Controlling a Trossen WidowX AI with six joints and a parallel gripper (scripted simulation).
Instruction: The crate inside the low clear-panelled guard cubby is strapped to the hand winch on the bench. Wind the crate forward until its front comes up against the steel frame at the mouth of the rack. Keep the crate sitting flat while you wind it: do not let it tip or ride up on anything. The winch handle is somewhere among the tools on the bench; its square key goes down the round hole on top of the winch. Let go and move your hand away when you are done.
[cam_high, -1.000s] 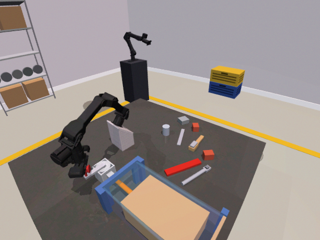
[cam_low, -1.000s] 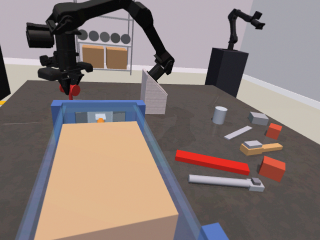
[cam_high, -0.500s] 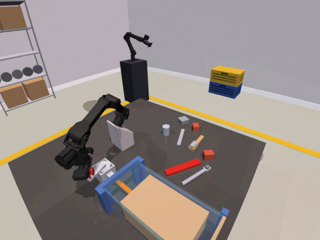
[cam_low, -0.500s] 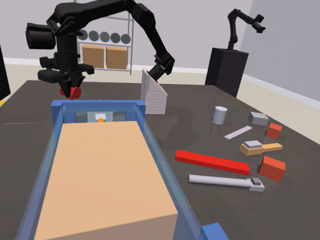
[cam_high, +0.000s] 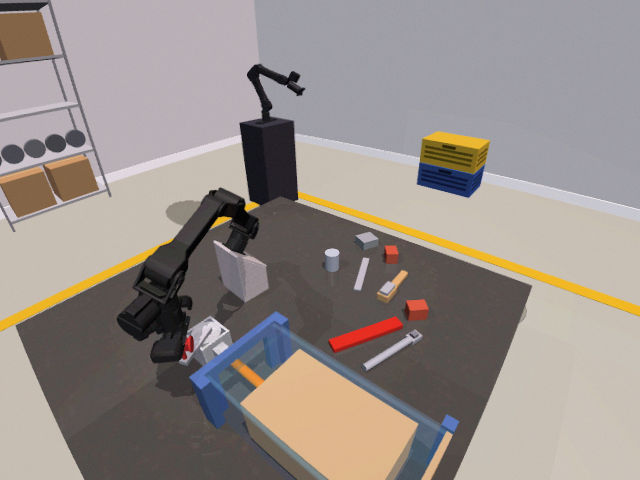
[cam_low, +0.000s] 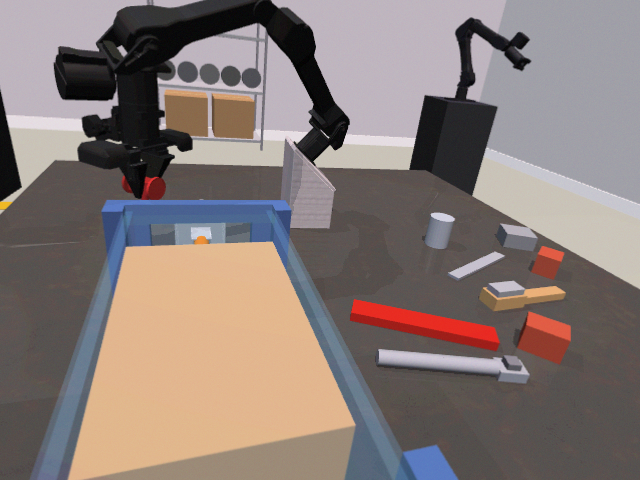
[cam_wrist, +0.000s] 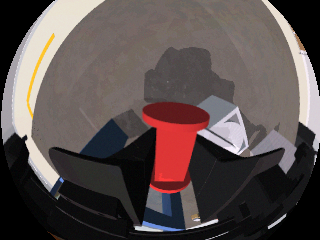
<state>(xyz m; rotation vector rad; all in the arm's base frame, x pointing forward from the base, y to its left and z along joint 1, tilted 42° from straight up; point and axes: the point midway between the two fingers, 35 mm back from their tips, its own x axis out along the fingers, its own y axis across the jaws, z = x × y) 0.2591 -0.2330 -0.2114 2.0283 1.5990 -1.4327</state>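
The winch handle lies 2 cm behind my gripper tip, 3 cm to the left of it and 2 cm below it. Also, from my gripper tip: white winch: 7 cm behind, 8 cm to the left, 10 cm below; clear-panelled cubby: 35 cm ahead, 13 cm to the left, 1 cm below; red knob: 1 cm above.
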